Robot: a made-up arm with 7 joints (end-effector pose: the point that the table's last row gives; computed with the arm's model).
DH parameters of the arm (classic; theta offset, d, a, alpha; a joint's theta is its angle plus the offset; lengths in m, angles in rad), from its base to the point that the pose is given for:
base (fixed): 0 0.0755 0 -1.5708
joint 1: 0 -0.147 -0.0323 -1.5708
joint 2: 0 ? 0.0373 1.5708
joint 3: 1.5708 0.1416 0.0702 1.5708
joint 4: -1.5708 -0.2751 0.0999 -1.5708
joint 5: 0 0.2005 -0.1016 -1.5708
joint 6: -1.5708 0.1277 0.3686 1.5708
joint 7: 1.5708 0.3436 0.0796 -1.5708
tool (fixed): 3.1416 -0.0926 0 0
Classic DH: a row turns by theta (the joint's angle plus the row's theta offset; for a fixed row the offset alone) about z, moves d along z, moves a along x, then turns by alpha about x.
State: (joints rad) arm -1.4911 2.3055 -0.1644 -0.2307 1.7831 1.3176 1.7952
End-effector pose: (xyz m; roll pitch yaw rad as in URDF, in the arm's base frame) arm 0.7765 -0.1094 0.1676 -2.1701 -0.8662 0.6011
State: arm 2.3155 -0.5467 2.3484 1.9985 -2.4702 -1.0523 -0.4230
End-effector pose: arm 0.8784 0.3245 -0.2263 -0.7893 0.6950 -3.1097
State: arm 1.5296 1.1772 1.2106 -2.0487 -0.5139 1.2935 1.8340
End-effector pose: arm 0.4875 -0.5250 0.2741 1.4904 0.5809 -1.3983
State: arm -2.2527 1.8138 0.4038 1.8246 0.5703 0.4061 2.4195
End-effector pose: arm -0.6137 -0.2608 0.3304 -0.3870 -0.1329 2.6897
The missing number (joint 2, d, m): 0.0453
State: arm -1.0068 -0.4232 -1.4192 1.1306 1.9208 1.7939 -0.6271
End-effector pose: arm 0.4553 0.4155 -0.5210 -0.5047 -1.1096 0.2855
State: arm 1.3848 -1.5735 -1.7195 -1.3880 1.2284 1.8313 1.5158
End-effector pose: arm -0.5581 0.1524 -0.3049 -1.7066 -0.0064 -2.8576
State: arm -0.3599 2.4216 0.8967 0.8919 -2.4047 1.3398 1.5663
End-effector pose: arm 0.7239 -0.2302 -0.0526 0.0091 0.2819 -1.6116
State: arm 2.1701 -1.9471 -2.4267 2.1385 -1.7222 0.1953 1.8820
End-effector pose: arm 0.2126 0.0945 1.0909 1.4773 -0.6978 -1.0620
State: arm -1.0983 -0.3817 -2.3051 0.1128 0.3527 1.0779 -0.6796
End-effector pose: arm 0.2365 0.2214 0.9085 2.4205 0.6038 -2.9963
